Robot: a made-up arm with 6 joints. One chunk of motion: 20 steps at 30 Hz.
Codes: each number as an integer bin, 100 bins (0 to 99) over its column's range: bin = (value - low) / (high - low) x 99, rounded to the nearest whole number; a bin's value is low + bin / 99 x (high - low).
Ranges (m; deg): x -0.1..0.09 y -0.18..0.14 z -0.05..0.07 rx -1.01..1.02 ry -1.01..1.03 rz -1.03..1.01
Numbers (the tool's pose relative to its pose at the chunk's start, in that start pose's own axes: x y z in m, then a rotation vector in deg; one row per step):
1: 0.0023 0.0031 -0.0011 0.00 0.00 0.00
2: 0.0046 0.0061 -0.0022 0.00 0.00 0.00
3: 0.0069 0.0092 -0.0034 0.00 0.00 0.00
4: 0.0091 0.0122 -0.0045 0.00 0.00 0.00
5: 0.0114 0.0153 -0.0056 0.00 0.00 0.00
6: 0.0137 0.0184 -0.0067 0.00 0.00 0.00
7: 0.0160 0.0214 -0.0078 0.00 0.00 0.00
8: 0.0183 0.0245 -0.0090 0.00 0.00 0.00
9: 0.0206 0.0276 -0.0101 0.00 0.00 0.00
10: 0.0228 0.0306 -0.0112 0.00 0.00 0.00
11: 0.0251 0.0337 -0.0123 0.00 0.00 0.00
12: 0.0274 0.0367 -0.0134 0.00 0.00 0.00
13: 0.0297 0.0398 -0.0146 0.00 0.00 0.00
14: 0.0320 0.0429 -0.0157 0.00 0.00 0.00
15: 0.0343 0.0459 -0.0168 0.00 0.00 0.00
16: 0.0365 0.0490 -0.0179 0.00 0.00 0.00
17: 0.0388 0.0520 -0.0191 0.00 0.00 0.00
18: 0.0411 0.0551 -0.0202 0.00 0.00 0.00
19: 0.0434 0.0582 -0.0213 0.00 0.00 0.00
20: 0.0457 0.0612 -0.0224 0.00 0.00 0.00
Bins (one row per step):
1: 53 57 40 49 49 50
2: 55 58 39 49 49 50
3: 56 59 38 49 49 50
4: 57 59 38 49 49 50
5: 58 60 37 49 49 50
6: 59 61 36 49 49 50
7: 60 62 35 49 49 50
8: 62 63 34 49 49 50
9: 63 64 33 49 49 50
10: 64 65 32 49 49 50
11: 65 66 31 49 49 50
12: 66 67 30 49 49 50
13: 68 68 29 49 49 50
14: 69 69 28 49 49 50
15: 70 70 27 49 49 50
16: 71 71 26 49 49 50
17: 72 72 25 49 49 50
18: 74 73 25 49 49 50
19: 75 74 24 49 49 50
20: 76 75 23 49 49 50

